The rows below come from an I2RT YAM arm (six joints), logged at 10 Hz.
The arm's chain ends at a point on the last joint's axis. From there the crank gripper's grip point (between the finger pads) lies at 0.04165 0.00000 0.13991 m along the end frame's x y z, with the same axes.
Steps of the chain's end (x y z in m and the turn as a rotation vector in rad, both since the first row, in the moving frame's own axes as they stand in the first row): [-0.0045 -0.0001 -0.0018 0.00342 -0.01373 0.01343]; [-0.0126 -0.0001 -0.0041 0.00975 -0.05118 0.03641]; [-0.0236 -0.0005 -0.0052 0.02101 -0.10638 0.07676]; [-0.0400 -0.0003 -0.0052 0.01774 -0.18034 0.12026]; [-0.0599 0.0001 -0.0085 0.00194 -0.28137 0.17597]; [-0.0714 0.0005 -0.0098 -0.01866 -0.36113 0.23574]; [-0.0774 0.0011 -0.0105 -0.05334 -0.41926 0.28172]
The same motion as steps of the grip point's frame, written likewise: [-0.0064 0.0000 -0.0012 0.00342 -0.01373 0.01343]; [-0.0198 -0.0001 -0.0022 0.00975 -0.05118 0.03641]; [-0.0387 -0.0009 -0.0016 0.02101 -0.10638 0.07676]; [-0.0659 0.0006 0.0000 0.01774 -0.18034 0.12026]; [-0.1008 0.0036 -0.0025 0.00194 -0.28137 0.17597]; [-0.1245 0.0068 -0.0043 -0.01866 -0.36113 0.23574]; [-0.1398 0.0119 -0.0063 -0.05334 -0.41926 0.28172]
